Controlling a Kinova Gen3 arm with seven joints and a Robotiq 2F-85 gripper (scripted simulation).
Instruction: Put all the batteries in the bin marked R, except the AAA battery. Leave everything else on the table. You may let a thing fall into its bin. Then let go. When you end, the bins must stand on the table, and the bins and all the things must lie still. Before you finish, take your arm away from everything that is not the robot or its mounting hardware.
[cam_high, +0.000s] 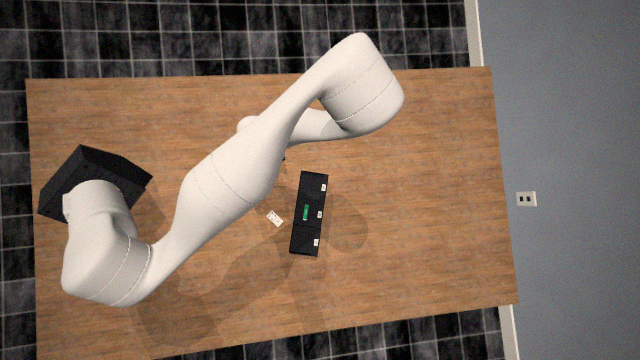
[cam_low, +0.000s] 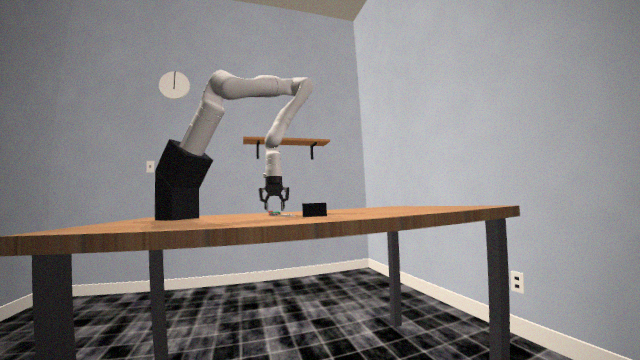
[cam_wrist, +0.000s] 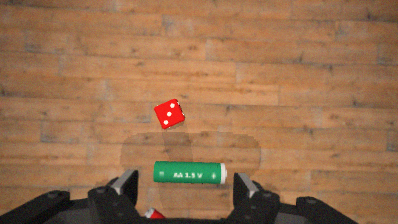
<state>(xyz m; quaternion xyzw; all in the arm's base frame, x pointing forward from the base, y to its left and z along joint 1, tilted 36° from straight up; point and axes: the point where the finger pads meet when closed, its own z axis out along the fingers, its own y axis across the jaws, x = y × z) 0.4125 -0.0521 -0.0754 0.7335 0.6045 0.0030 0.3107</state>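
My hand is 20 mm past the red battery, 30 mm to the left of it and 30 mm above it. From my hand the other things lie so: red die (50 mm to the left, 20 mm below); then tiny white thing (40 mm behind, 90 mm to the right, 20 mm below); then flat white item (30 mm behind, 180 mm to the right, 30 mm below).
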